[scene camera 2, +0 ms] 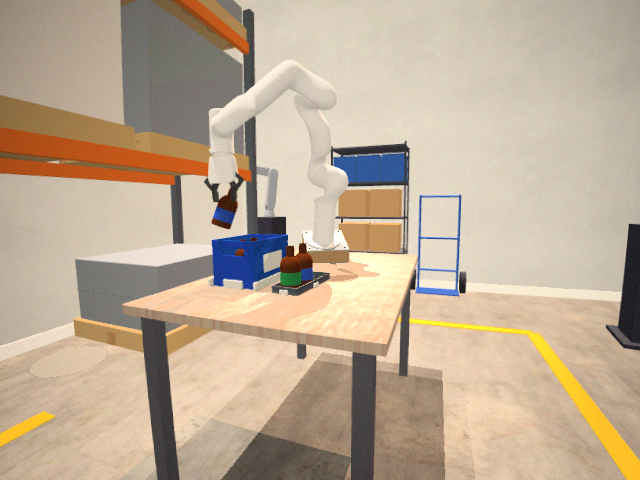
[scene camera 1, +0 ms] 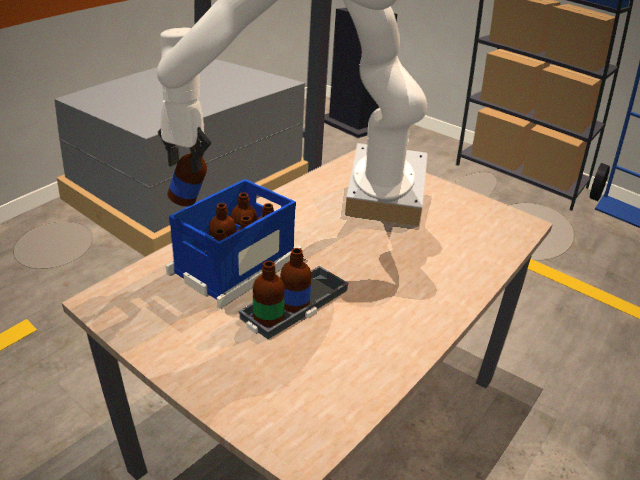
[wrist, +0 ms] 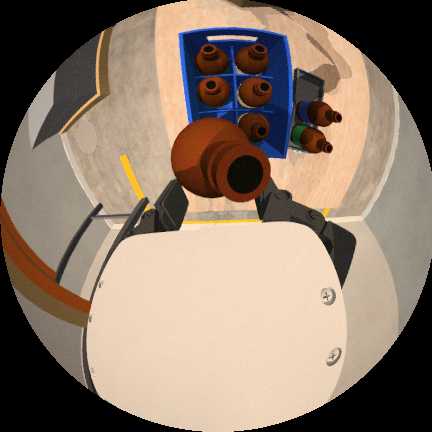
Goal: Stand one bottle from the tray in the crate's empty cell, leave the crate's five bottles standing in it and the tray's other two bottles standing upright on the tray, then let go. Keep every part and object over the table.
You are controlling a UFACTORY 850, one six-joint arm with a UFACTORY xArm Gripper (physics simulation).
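My gripper (scene camera 1: pixel 185 162) (scene camera 2: pixel 224 197) (wrist: pixel 215 184) is shut on a brown bottle with a blue label (scene camera 1: pixel 186 184) (scene camera 2: pixel 224 213) (wrist: pixel 197 155). The bottle is tilted, its base toward the left in both scene views, above the left end of the blue crate (scene camera 1: pixel 196 255) (scene camera 2: pixel 232 269) (wrist: pixel 283 90), with a gap to the rim in scene view 2. Five bottles stand in the crate; the held bottle largely hides the empty corner cell in the wrist view. A green-label bottle (scene camera 1: pixel 268 307) (scene camera 2: pixel 290 277) (wrist: pixel 315 141) and another blue-label bottle (scene camera 1: pixel 297 297) (scene camera 2: pixel 306 273) (wrist: pixel 320 114) stand upright on the tray (scene camera 1: pixel 329 288) (wrist: pixel 308 86).
White blocks (scene camera 1: pixel 195 283) (scene camera 2: pixel 233 284) border the crate on the wooden table (scene camera 1: pixel 382 356) (scene camera 2: pixel 330 317). The tray lies close beside the crate's long side. The robot's base (scene camera 1: pixel 383 206) (scene camera 2: pixel 325 255) is at the back. A grey stack (scene camera 1: pixel 103 139) (scene camera 2: pixel 121 279) stands beyond the table's left edge.
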